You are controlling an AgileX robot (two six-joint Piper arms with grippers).
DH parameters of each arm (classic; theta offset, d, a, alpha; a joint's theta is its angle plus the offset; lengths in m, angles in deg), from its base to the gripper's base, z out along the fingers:
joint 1: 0 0.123 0 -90
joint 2: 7.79 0 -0.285 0
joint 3: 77.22 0 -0.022 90
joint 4: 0 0.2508 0 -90
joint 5: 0 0 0.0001 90
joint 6: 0 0.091 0 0
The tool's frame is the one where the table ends.
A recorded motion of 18 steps. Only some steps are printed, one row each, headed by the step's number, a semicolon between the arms.
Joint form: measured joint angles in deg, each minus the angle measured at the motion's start. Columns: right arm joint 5, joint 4, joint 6, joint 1, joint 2, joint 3; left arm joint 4, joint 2, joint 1, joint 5, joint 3, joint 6.
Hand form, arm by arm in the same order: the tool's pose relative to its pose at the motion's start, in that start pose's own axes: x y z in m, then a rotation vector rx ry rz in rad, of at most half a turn. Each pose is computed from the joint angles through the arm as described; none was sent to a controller.
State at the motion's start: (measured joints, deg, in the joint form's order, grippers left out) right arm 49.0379 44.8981 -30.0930 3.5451 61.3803 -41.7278; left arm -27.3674 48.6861 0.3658 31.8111 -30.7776 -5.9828
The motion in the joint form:
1: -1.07 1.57 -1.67 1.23 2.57 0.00; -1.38 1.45 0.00 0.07 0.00 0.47
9: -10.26 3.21 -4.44 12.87 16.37 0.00; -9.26 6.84 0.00 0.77 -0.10 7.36
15: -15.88 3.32 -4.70 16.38 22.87 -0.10; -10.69 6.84 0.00 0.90 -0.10 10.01
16: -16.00 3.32 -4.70 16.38 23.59 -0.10; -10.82 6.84 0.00 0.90 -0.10 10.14
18: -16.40 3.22 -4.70 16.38 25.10 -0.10; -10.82 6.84 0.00 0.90 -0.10 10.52
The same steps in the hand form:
1: -0.0022 -0.0013 0.0113 -0.0179 0.0213 -0.0017; 0.0001 0.0003 0.0052 0.0002 0.0237 -0.0185
9: 0.0039 0.0035 0.0832 -0.0323 0.1777 -0.0565; 0.0013 -0.0008 0.0242 0.0286 0.1144 -0.0416
15: 0.0099 -0.0008 0.1153 0.0092 0.2217 -0.0627; 0.0014 -0.0021 0.0241 0.0436 0.1154 -0.0171
16: 0.0108 -0.0024 0.1182 0.0129 0.2312 -0.0579; 0.0014 -0.0022 0.0241 0.0449 0.1153 -0.0168
18: 0.0129 -0.0061 0.1243 0.0228 0.2495 -0.0496; 0.0014 -0.0022 0.0241 0.0452 0.1151 -0.0102

